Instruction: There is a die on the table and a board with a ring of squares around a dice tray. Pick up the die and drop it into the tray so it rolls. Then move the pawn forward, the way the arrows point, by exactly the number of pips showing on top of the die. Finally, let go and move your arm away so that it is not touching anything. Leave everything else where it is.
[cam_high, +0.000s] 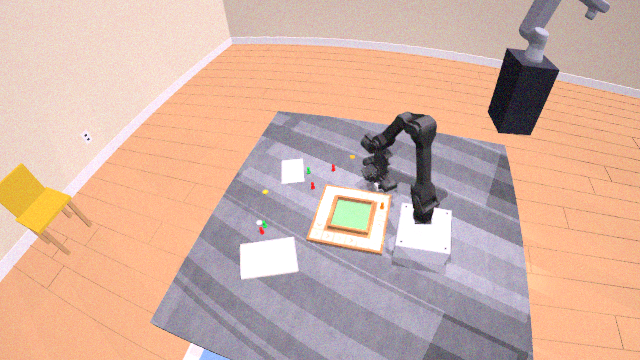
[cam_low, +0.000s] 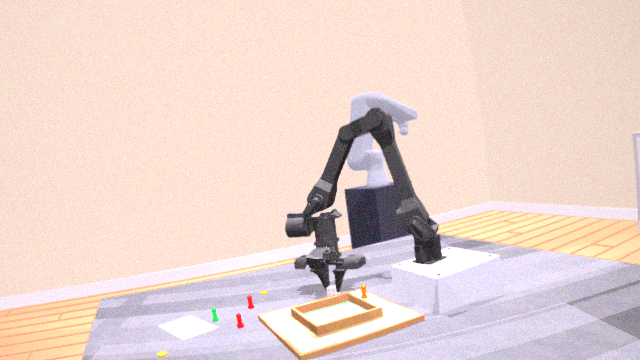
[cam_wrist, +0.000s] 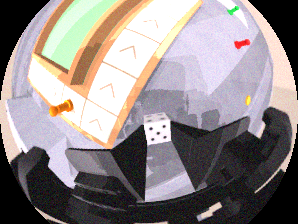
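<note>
My gripper tip is 1 cm past the orange pawn, 12 cm to the right of it and 2 cm below it. The rest, counted from my gripper tip: green dice tray: 11 cm ahead, 16 cm to the left; then white die: right at my gripper tip.
</note>
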